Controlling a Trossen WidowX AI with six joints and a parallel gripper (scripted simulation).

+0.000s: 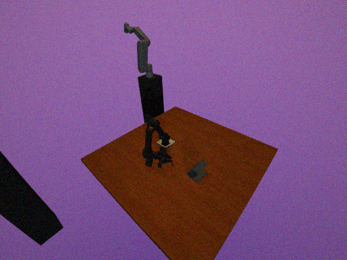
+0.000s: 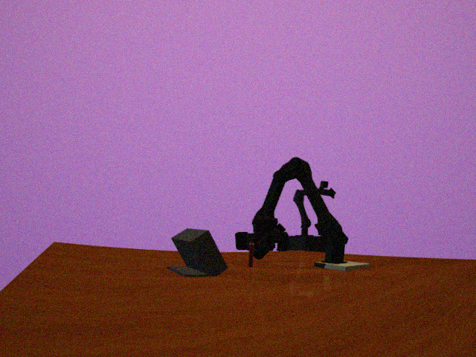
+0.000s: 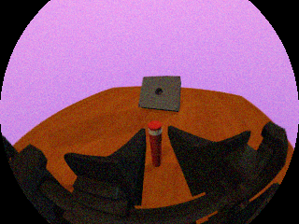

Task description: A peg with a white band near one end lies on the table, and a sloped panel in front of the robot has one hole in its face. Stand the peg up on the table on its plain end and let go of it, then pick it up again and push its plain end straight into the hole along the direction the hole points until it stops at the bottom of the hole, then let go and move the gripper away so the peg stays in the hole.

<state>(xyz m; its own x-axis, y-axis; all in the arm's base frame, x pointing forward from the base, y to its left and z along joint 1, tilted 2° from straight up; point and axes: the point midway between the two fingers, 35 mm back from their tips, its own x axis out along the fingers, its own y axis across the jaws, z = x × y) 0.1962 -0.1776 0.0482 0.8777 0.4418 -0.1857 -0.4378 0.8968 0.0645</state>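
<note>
The red peg lies 1 cm behind my gripper tip and 1 cm below it. Round my gripper tip: sloped grey panel 20 cm ahead, 5 cm to the left, 1 cm below.
</note>
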